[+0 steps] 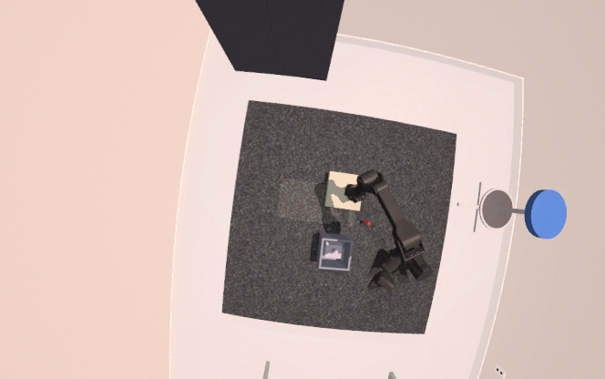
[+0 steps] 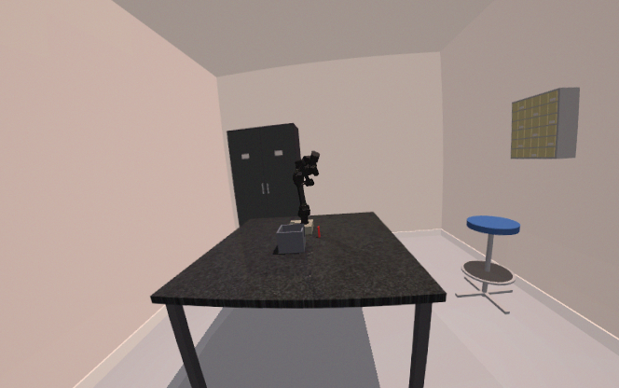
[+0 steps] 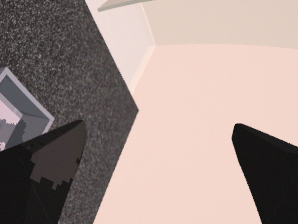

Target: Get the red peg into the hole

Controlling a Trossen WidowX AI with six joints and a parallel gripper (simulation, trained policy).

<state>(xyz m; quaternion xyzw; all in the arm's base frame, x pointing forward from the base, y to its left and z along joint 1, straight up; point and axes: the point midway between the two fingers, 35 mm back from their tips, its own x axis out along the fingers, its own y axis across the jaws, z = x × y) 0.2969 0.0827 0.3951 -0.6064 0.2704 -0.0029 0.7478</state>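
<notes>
My gripper tip is 18 cm past the red peg, 7 cm to the right of it and 40 cm above it.
</notes>
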